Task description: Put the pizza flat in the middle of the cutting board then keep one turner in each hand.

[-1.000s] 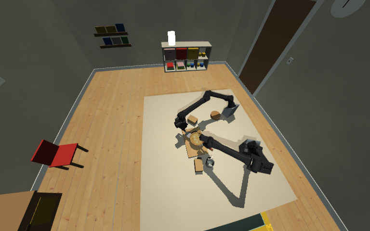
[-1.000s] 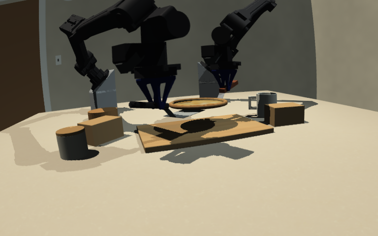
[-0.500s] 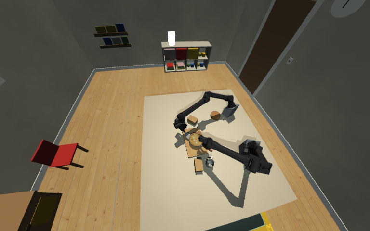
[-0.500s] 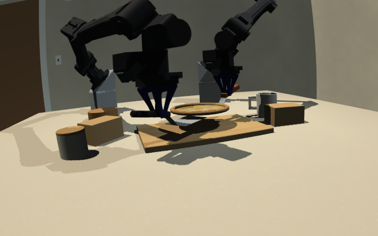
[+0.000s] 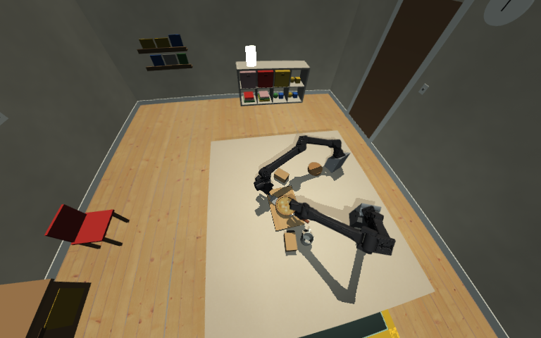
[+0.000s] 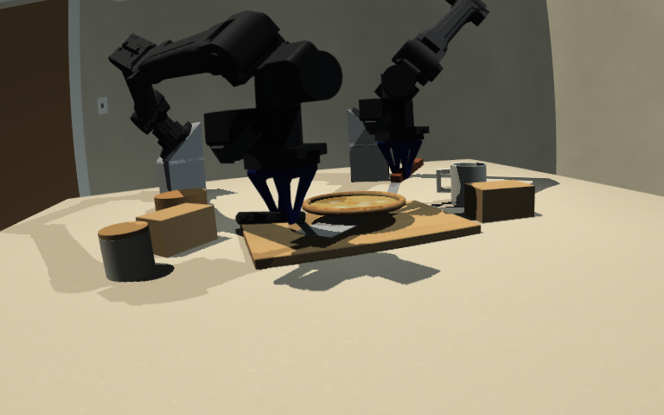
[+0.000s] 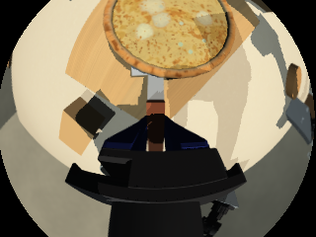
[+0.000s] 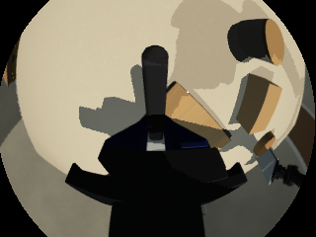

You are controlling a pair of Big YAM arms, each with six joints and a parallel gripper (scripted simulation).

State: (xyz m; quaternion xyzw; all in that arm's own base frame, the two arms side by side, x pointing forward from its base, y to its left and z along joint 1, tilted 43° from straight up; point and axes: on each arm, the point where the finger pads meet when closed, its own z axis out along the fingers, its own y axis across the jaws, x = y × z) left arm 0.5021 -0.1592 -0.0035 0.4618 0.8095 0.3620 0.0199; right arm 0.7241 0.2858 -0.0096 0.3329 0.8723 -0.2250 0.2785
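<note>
The pizza is 12 cm to the right of my left hand, 7 cm ahead of it and 3 cm below it. From my left hand the other things lie so: cutting board 12 cm to the right, 8 cm ahead, 7 cm below; then black-handled turner 23 cm to the right, 21 cm ahead, 2 cm below; then brown-handled turner 3 cm to the right, 2 cm below, 2 cm ahead.
</note>
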